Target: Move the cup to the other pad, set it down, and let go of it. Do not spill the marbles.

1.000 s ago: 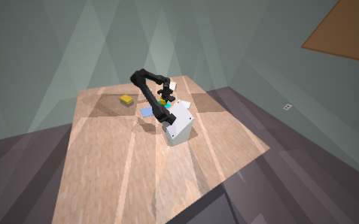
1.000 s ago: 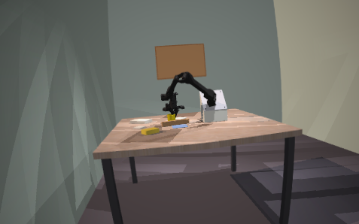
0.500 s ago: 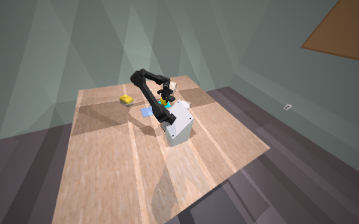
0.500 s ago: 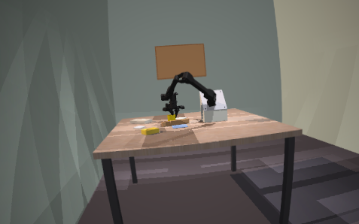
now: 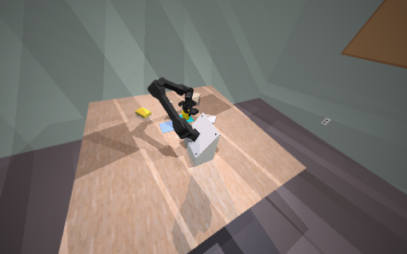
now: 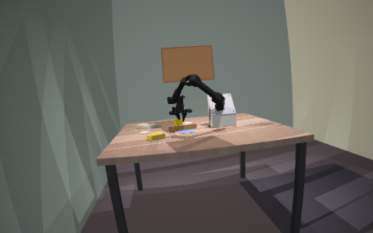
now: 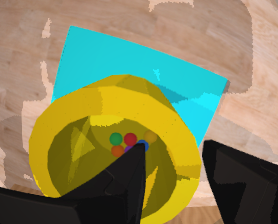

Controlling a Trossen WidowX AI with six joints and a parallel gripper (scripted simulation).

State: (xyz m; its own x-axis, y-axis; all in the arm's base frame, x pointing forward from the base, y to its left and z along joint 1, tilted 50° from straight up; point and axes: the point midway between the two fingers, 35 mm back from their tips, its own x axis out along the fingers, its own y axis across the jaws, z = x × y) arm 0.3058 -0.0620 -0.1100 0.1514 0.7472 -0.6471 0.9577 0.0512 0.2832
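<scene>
The yellow cup lies 2 cm ahead of my gripper tip, 1 cm to the left of it and 1 cm below it. Round my gripper tip: cyan pad: 3 cm ahead, 1 cm to the left, 6 cm below; wooden bar: 2 cm ahead, 10 cm to the left, 4 cm below; light blue pad: 19 cm to the left, 6 cm below.
</scene>
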